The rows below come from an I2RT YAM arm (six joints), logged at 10 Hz.
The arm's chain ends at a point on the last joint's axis. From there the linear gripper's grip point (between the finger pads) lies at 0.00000 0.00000 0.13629 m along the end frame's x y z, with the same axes.
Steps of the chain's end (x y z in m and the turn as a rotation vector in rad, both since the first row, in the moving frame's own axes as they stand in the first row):
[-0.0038, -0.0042, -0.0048, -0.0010, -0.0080, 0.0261]
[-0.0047, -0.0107, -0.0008, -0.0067, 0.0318, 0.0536]
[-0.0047, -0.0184, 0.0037, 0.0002, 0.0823, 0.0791]
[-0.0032, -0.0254, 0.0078, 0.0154, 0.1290, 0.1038]
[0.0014, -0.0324, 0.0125, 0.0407, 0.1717, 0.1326]
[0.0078, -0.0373, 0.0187, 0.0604, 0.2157, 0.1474]
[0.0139, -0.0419, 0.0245, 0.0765, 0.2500, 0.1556]
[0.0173, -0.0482, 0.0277, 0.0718, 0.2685, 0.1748]
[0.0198, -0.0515, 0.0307, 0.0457, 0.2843, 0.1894]
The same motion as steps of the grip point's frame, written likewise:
[-0.0049, -0.0041, -0.0048, -0.0010, -0.0080, 0.0261]
[-0.0004, -0.0097, -0.0009, -0.0067, 0.0318, 0.0536]
[0.0065, -0.0180, 0.0032, 0.0002, 0.0823, 0.0791]
[0.0144, -0.0266, 0.0067, 0.0154, 0.1290, 0.1038]
[0.0250, -0.0364, 0.0104, 0.0407, 0.1717, 0.1326]
[0.0374, -0.0433, 0.0153, 0.0604, 0.2157, 0.1474]
[0.0483, -0.0495, 0.0199, 0.0765, 0.2500, 0.1556]
[0.0541, -0.0546, 0.0225, 0.0718, 0.2685, 0.1748]
[0.0584, -0.0540, 0.0251, 0.0457, 0.2843, 0.1894]

